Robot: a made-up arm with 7 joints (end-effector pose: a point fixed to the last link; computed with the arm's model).
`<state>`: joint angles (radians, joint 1 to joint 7).
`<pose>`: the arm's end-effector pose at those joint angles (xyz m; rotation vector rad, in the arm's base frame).
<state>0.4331 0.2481 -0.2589 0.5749 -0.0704 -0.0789 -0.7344</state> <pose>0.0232 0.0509 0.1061 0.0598 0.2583 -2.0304</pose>
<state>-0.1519 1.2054 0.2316 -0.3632 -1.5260 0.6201 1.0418</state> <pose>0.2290 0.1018 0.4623 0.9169 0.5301 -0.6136</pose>
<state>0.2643 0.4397 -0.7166 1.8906 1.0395 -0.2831 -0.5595</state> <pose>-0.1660 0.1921 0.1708 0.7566 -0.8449 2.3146</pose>
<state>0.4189 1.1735 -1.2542 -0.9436 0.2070 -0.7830 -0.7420</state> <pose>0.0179 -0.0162 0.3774 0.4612 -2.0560 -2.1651</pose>
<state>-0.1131 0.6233 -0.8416 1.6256 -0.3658 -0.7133 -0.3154</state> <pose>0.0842 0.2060 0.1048 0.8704 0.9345 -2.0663</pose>
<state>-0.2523 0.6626 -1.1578 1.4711 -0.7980 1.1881 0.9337</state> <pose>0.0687 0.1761 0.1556 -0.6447 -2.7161 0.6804</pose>
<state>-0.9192 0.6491 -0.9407 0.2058 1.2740 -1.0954 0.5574</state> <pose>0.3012 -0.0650 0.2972 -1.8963 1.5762 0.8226</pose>
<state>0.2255 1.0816 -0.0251 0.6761 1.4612 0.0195 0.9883</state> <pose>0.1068 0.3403 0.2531 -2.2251 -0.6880 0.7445</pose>
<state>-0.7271 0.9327 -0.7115 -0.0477 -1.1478 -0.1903 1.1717</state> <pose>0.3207 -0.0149 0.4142 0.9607 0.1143 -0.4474</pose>
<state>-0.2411 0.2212 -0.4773 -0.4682 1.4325 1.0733 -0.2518</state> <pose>0.2336 -0.0078 0.3333 2.0544 0.9362 -0.8727</pose>
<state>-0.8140 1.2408 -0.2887 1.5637 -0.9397 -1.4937 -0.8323</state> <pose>0.2782 0.3381 0.5051 2.4239 0.0118 -0.7495</pose>
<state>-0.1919 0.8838 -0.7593 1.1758 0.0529 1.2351 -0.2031</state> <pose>0.1005 0.2527 0.2143 0.1133 2.7856 -1.1933</pose>
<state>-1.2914 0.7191 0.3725 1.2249 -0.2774 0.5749 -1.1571</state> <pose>0.3917 0.1922 0.4524 0.4247 -0.5868 -1.5187</pose>
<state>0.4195 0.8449 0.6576 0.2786 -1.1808 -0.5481 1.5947</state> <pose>0.1428 0.3034 0.3940 0.5524 0.6896 1.3562</pose>
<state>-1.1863 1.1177 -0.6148 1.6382 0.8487 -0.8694 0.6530</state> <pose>0.3309 0.2875 0.3995 2.7298 0.7805 -0.9114</pose>
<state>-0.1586 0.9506 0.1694 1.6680 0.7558 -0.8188 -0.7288</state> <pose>0.0866 0.3274 0.2115 0.6226 0.9529 -2.4228</pose>
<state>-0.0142 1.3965 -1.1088 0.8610 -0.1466 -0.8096 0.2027</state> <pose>0.0980 0.2860 0.2118 1.6597 0.7846 -2.2572</pose>
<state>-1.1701 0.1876 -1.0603 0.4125 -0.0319 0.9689 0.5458</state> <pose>0.3009 -0.1690 0.3627 2.2226 0.5040 -1.1834</pose>
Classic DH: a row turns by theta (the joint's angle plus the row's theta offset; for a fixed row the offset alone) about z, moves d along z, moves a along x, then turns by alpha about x. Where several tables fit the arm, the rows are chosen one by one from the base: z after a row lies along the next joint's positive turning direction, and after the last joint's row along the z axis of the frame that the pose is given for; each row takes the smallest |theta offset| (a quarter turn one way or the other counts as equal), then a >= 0, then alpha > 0; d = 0 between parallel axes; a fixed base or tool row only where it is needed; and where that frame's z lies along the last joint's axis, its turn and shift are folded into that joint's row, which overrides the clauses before.
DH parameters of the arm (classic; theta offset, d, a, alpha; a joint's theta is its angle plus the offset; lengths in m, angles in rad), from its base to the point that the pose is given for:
base (fixed): -0.071 0.4874 0.0248 -1.3004
joint 1: -1.3111 0.0188 -0.0048 -1.5708
joint 2: 1.2915 0.0299 0.0227 1.5708
joint 3: 1.5708 -0.2051 0.0174 -1.5708
joint 4: -1.5708 0.0365 0.0145 -1.5708
joint 5: 0 0.1499 0.0262 1.5708
joint 6: 1.5708 -0.0289 0.0695 1.5708
joint 7: -0.6855 -0.0192 -0.0091 1.1083
tool (fixed): -0.3505 0.0079 0 0

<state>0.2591 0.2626 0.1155 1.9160 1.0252 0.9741 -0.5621</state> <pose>-0.1784 0.1263 0.2099 1.3637 -1.9756 1.5030</pose>
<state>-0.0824 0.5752 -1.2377 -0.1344 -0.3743 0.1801 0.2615</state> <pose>0.0864 -0.0913 0.2242 0.7869 -0.0263 -2.1781</pose>
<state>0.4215 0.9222 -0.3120 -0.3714 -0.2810 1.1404 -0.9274</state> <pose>0.0769 0.1225 0.2522 -0.3208 0.8183 -2.3467</pose>
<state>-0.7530 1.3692 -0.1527 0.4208 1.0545 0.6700 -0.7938</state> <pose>0.3044 0.2550 0.5387 1.6926 2.1021 -0.8826</pose>
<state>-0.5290 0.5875 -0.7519 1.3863 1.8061 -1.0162 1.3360</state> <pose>0.1672 0.1830 0.1383 -2.2567 0.7145 1.9545</pose>
